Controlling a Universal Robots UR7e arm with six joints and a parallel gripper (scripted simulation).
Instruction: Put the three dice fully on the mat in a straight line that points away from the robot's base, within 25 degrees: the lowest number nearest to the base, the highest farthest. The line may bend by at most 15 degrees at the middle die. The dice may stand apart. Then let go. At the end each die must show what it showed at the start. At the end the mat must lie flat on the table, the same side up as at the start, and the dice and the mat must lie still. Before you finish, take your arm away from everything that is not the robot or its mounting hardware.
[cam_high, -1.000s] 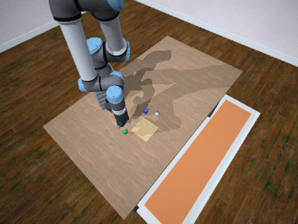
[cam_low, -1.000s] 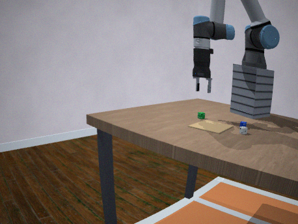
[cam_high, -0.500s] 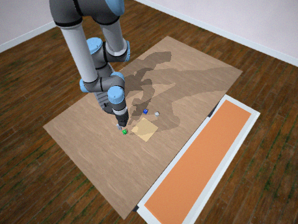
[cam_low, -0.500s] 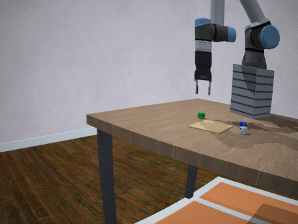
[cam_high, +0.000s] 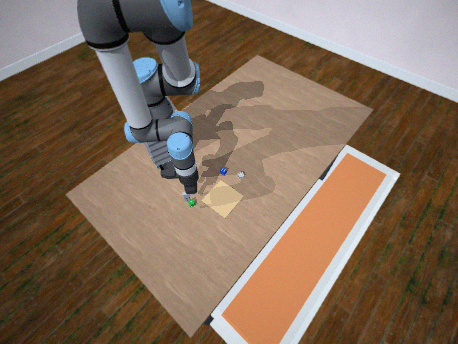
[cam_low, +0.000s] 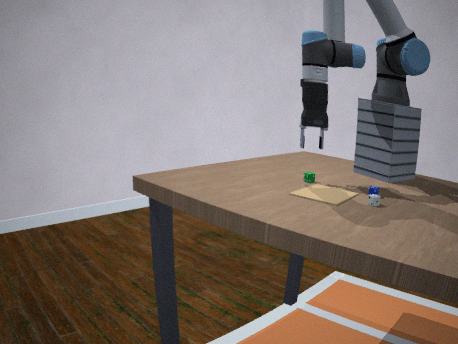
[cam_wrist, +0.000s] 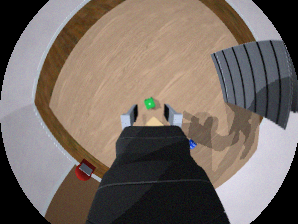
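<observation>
The green die is 100 mm below my hand. Also, from my hand: tan mat 110 mm to the left, 110 mm below, 100 mm ahead; then blue die 220 mm to the left, 100 mm below, 10 mm ahead; then white die 250 mm to the left, 100 mm below, 90 mm ahead.
</observation>
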